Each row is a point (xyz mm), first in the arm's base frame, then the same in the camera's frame.
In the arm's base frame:
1: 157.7 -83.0 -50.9
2: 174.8 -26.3 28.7
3: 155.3 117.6 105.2
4: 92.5 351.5 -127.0
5: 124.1 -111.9 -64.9
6: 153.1 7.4 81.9
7: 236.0 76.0 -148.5
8: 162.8 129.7 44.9
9: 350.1 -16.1 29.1
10: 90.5 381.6 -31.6
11: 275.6 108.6 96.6
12: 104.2 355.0 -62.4
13: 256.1 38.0 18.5
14: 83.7 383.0 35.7
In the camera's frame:
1: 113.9 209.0 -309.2
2: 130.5 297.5 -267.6
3: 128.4 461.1 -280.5
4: 142.9 540.3 -606.3
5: 77.6 180.2 -313.5
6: 108.5 356.1 -244.8
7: 233.3 284.0 -454.3
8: 146.1 438.6 -335.5
9: 302.8 290.6 -234.9
10: 133.8 616.5 -542.1
11: 244.8 438.2 -257.4
12: 146.2 576.5 -551.5
13: 223.1 339.0 -291.2
14: 118.3 654.1 -488.0

